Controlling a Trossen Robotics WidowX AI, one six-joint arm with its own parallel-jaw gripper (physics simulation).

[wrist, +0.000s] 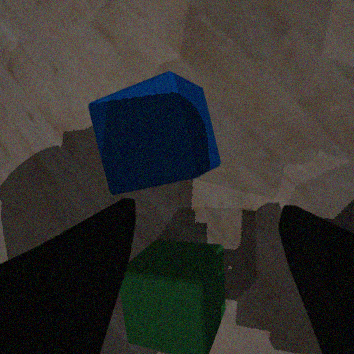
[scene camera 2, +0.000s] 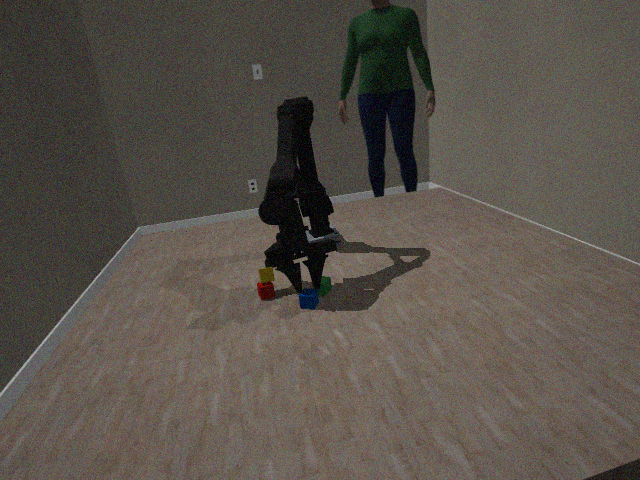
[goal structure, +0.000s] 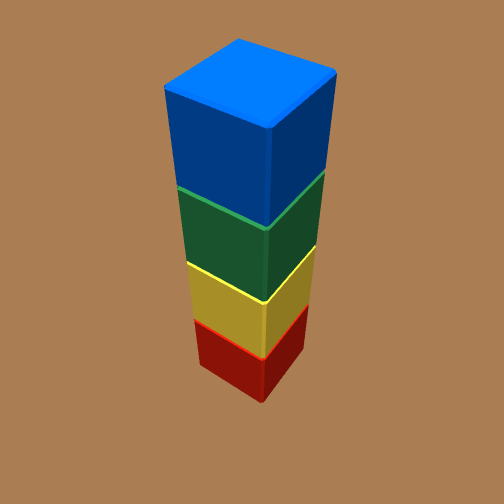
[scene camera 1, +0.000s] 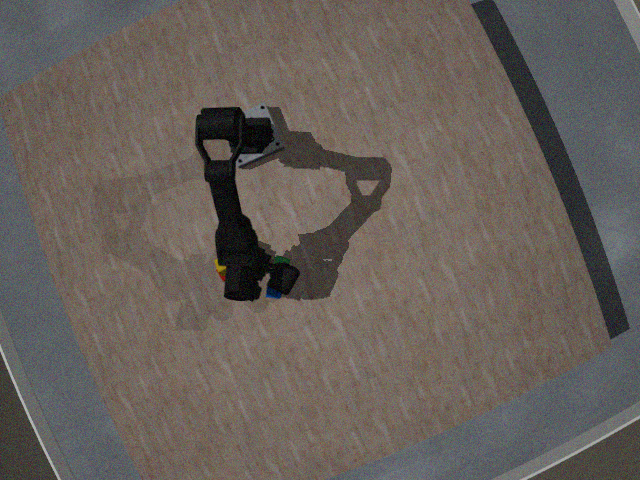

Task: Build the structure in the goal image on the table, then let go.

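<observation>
A blue cube [scene camera 1: 273,293] [scene camera 2: 308,299] [wrist: 155,145] sits on the table beyond the fingertips in the wrist view. A green cube [scene camera 1: 281,259] [scene camera 2: 325,286] [wrist: 170,300] sits on the table close to it, with a small gap between them. A yellow cube [scene camera 1: 220,265] [scene camera 2: 266,274] rests on top of a red cube [scene camera 1: 222,276] [scene camera 2: 265,291], to the left of the other two. My gripper [scene camera 2: 309,289] [wrist: 208,213] is open, low and pointing down. In the wrist view the green cube shows between the fingers, nearer the left one, and is not gripped. In scene camera 1 the arm hides the fingers and part of each cube.
The wooden table top [scene camera 1: 439,310] [scene camera 2: 361,387] lies around the cubes. The arm's grey base plate [scene camera 1: 253,158] [scene camera 2: 324,237] is behind them. The yellow and red stack stands close to the left of the gripper. A person [scene camera 2: 387,62] stands in the background.
</observation>
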